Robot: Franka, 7 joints.
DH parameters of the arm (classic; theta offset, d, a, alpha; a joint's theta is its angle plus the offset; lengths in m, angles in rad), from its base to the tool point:
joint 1: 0 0.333 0 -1.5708
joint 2: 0 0 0 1.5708
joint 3: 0 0.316 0.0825 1.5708
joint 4: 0 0 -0.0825 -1.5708
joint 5: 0 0.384 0 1.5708
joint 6: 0 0 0.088 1.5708
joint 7: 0 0.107 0 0
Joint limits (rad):
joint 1: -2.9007..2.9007
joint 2: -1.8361..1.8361
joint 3: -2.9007..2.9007
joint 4: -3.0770..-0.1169
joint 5: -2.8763..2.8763
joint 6: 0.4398..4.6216
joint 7: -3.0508..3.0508
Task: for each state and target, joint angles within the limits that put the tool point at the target. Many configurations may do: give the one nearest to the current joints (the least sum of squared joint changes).
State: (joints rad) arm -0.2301 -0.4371 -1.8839 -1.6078 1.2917 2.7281 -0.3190
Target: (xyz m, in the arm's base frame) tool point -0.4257 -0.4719 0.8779
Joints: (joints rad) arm 0.1674 -0.5643 -1.8343 -0.8526 1.2092 2.6274 -0.3190
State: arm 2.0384 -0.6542 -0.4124 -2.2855 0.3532 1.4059 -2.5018
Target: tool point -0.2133 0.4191 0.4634
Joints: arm 2.2102 -0.1569 -0.2484 -2.1220 0.4122 1.6201 -2.5018
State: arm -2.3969 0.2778 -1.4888 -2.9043 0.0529 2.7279 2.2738
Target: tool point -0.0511 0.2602 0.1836
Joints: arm -2.4475 0.5143 -1.7165 -3.0714 0.0884 2.7064 2.2738
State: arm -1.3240 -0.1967 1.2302 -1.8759 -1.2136 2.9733 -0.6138
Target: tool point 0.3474 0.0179 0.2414
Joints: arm -1.2476 -0.3269 1.1285 -2.8157 -1.4425 3.1686 -0.6138
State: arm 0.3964 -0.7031 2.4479 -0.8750 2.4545 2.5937 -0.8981
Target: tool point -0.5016 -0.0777 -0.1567
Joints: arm 0.5265 -1.3761 2.8636 -1.5735 2.5038 2.7085 -0.8981
